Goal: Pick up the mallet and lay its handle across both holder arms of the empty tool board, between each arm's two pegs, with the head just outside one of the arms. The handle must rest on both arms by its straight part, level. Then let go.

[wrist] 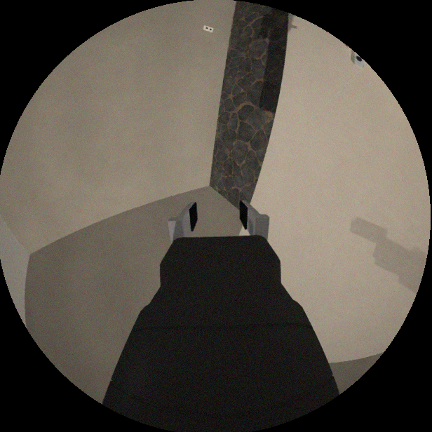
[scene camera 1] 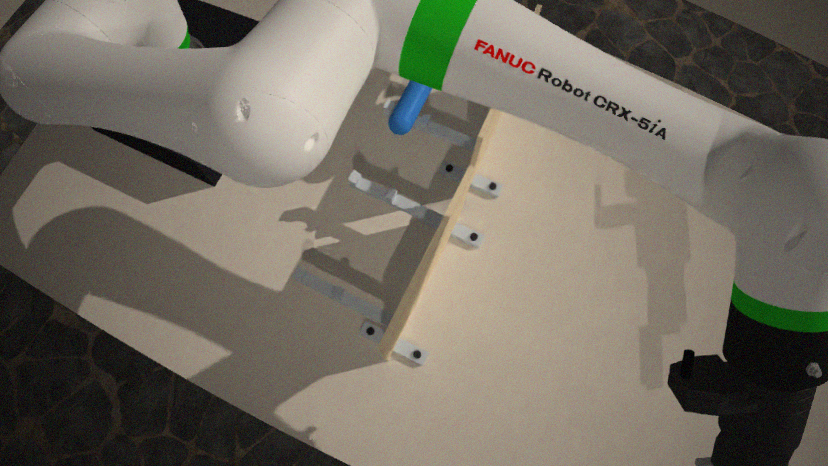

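Observation:
The blue mallet (scene camera 1: 405, 112) shows in the scene view as the rounded end of its handle above the far tool board's arms; the arm hides its head. Whether it rests on those arms cannot be told. The nearer, empty tool board (scene camera 1: 418, 283) stands upright, with one holder arm (scene camera 1: 412, 204) partly lit and the other holder arm (scene camera 1: 338, 290) in shadow. Small upright pegs show on the lit arm. My gripper (wrist: 218, 210) is open and empty, well right of the boards and mallet. Its fingertips are cut off at the scene view's lower edge. The mallet does not show in the wrist view.
The far tool board (scene camera 1: 488, 124) stands in line behind the near one. Light feet with dark bolts, such as the near foot (scene camera 1: 411, 351), stick out at the boards' bases. My forearm (scene camera 1: 567, 86) spans above the far board. Dark stone floor (wrist: 245, 120) shows beyond the table edge.

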